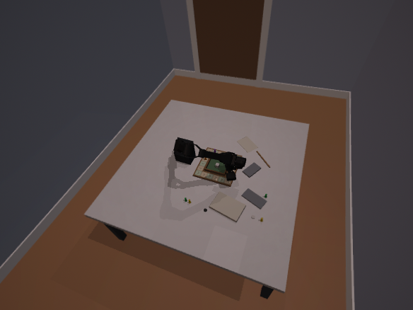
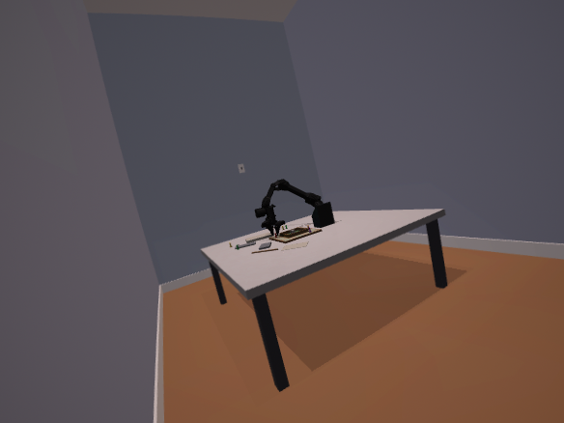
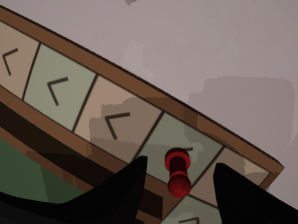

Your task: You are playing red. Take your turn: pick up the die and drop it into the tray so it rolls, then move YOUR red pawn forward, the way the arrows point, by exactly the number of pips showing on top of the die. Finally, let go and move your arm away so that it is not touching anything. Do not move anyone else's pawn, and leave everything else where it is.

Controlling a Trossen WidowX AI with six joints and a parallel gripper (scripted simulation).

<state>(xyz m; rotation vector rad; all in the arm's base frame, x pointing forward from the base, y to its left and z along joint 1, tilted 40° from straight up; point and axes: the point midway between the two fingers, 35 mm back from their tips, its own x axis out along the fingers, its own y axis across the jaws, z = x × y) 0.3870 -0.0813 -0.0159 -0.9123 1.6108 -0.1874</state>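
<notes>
Now: the die 12 cm behind my gripper tip and 5 cm to the left of it. The rest, counted from my gripper tip: red pawn right at my gripper tip; then green felt tray 12 cm behind, 6 cm to the left, 2 cm below; then wooden stick 17 cm ahead, 24 cm to the left, 2 cm below.
</notes>
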